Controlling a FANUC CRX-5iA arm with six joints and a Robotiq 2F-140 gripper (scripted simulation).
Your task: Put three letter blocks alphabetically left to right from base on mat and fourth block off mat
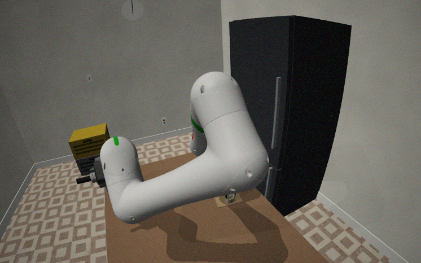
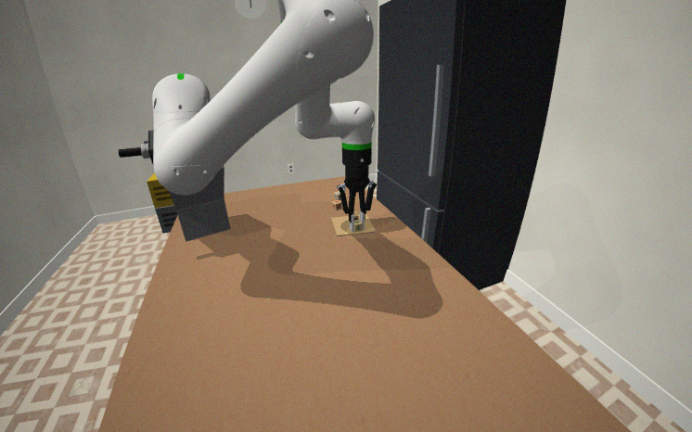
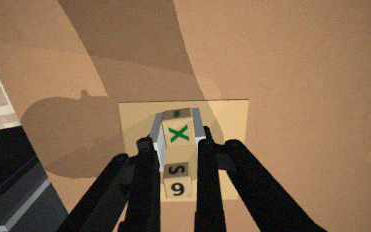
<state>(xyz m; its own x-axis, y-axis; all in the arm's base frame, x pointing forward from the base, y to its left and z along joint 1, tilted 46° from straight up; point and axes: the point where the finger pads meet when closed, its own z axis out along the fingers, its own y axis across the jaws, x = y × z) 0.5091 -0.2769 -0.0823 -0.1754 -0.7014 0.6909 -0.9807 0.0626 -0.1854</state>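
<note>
My gripper is now 20 mm above the X block. Round my hand: R block: 20 mm ahead, 210 mm to the left, 20 mm below; then block marked 9: 20 mm ahead, 70 mm to the left, 20 mm below; then tan mat: 10 mm ahead, 50 mm to the left, 40 mm below.
</note>
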